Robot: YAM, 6 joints.
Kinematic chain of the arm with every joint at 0, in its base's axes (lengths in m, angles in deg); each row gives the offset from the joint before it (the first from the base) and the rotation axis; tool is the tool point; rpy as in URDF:
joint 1: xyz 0 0 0.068 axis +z
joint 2: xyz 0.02 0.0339 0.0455 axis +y
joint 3: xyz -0.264 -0.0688 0 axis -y
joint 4: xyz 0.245 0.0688 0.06 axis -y
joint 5: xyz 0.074 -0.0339 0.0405 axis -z
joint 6: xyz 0.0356 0 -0.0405 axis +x
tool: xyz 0 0 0 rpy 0 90 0
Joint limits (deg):
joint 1: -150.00..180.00
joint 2: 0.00..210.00
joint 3: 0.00..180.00
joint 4: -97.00..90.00
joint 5: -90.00..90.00
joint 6: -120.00..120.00
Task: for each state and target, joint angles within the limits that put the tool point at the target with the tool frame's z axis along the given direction. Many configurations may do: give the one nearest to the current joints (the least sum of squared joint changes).
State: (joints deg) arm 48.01 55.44 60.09 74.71 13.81 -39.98
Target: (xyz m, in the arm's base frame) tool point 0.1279 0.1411 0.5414 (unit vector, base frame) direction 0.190 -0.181 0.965
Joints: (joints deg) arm 50.61 74.34 75.60 89.89 15.17 -39.98
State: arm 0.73 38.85 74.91 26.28 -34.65 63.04
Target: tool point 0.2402 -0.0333 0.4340 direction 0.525 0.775 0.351
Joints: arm -15.37 69.92 57.04 62.29 -62.46 63.04
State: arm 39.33 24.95 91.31 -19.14 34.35 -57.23
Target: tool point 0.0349 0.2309 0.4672 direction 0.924 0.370 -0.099
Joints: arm 89.47 69.81 86.59 -31.43 66.97 -57.23
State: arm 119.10 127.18 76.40 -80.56 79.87 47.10
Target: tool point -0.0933 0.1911 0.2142 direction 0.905 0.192 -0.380
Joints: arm 124.26 94.20 58.39 -96.90 58.86 47.10
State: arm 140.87 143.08 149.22 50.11 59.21 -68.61
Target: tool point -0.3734 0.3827 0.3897 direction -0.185 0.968 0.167
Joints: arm 136.49 128.99 126.64 14.13 35.09 -68.61
